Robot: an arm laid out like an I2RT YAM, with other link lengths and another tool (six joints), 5 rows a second.
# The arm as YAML. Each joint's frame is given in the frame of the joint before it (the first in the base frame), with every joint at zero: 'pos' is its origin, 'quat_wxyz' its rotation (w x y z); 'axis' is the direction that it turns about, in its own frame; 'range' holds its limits. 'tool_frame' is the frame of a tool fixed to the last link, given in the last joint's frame.
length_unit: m
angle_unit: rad
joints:
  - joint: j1
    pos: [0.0, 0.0, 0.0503]
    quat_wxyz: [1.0, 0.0, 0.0, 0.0]
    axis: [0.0, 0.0, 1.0]
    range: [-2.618, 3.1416]
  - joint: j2
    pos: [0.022, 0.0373, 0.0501]
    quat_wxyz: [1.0, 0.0, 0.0, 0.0]
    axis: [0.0, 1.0, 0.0]
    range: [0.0, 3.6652]
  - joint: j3
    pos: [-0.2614, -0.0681, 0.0]
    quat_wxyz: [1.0, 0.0, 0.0, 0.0]
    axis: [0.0, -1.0, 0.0]
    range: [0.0, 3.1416]
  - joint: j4
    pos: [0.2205, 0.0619, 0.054]
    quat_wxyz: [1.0, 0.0, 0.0, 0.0]
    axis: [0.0, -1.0, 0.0]
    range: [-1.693, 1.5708]
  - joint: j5
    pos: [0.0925, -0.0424, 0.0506]
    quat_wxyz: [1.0, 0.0, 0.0, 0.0]
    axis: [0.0, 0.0, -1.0]
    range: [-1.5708, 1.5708]
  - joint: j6
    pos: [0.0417, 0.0, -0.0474]
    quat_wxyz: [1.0, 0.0, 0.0, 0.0]
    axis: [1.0, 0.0, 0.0]
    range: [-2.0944, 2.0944]
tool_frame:
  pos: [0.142, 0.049, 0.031]
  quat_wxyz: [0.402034, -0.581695, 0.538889, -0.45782]
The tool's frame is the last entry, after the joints.
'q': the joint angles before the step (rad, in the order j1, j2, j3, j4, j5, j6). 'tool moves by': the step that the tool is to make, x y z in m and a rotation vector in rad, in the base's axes. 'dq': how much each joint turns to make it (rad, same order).
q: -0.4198 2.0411 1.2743 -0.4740 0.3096 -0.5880
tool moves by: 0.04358 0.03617 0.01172 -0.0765 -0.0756 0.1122
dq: 0.1320 0.0000 0.0055 0.0914 0.0496 0.0015
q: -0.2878 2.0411 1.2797 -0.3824 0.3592 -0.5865
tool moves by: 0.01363 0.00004 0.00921 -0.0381 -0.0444 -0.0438
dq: 0.0305 0.0000 0.0161 0.0140 0.0542 0.0611
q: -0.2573 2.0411 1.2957 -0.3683 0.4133 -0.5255
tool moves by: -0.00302 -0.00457 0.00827 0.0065 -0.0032 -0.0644
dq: -0.0023 -0.0114 0.0286 -0.0653 0.0203 0.0649
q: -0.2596 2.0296 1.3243 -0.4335 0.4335 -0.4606
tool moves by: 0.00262 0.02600 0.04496 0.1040 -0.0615 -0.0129
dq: 0.0191 -0.0979 0.0619 -0.1577 -0.0919 0.0839
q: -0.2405 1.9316 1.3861 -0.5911 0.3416 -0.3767
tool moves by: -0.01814 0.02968 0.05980 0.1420 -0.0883 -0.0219
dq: 0.0000 -0.1770 0.0061 -0.1561 -0.1339 0.0919
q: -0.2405 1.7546 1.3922 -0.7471 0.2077 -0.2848
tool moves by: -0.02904 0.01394 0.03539 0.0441 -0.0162 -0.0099
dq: -0.0001 -0.1319 0.0001 -0.1324 -0.0374 0.0301
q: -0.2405 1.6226 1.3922 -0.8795 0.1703 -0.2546
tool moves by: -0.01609 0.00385 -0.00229 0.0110 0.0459 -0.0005
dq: 0.0000 -0.0184 -0.0005 -0.0651 0.0004 0.0003
